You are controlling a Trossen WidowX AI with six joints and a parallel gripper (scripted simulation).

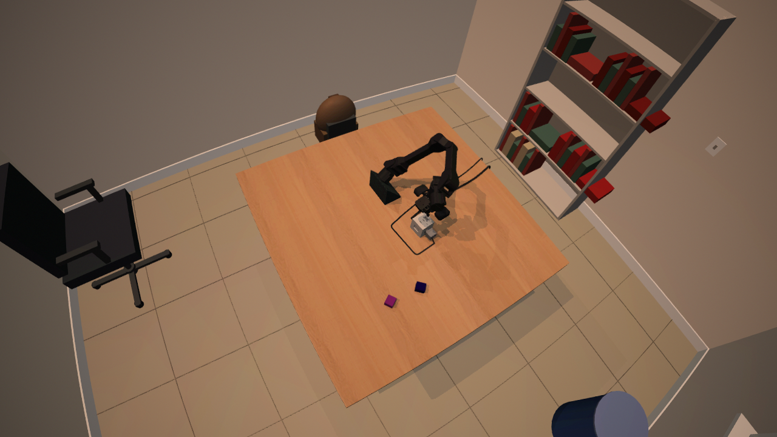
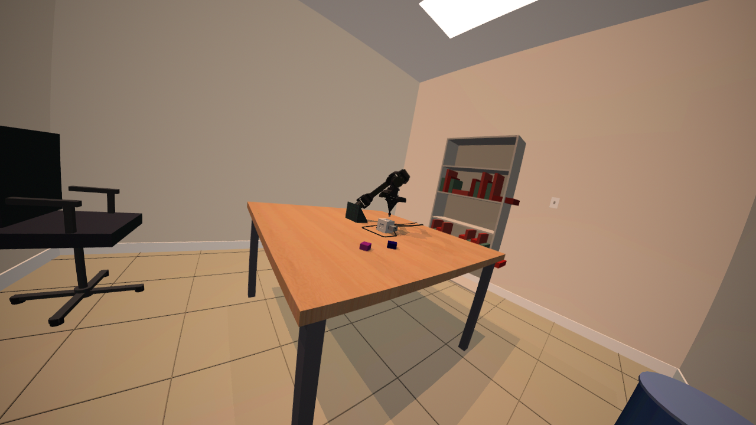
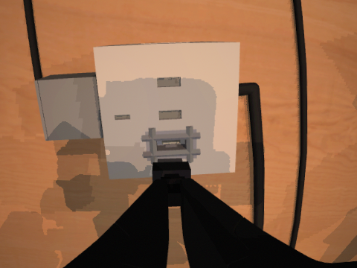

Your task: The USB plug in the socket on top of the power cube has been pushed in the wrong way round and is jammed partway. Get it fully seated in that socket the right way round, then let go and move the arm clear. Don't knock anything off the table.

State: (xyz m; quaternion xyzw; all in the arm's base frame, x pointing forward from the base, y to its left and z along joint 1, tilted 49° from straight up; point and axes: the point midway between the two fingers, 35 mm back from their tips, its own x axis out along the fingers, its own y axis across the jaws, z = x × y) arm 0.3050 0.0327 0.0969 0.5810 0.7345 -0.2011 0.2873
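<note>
Right now the black USB plug is 2 cm below my gripper tip. Also, from my gripper tip: framed USB socket 7 cm below, 1 cm to the left; then dark blue cube 28 cm ahead, 16 cm to the right, 12 cm below; then magenta cube 32 cm to the right, 28 cm ahead, 12 cm below.
</note>
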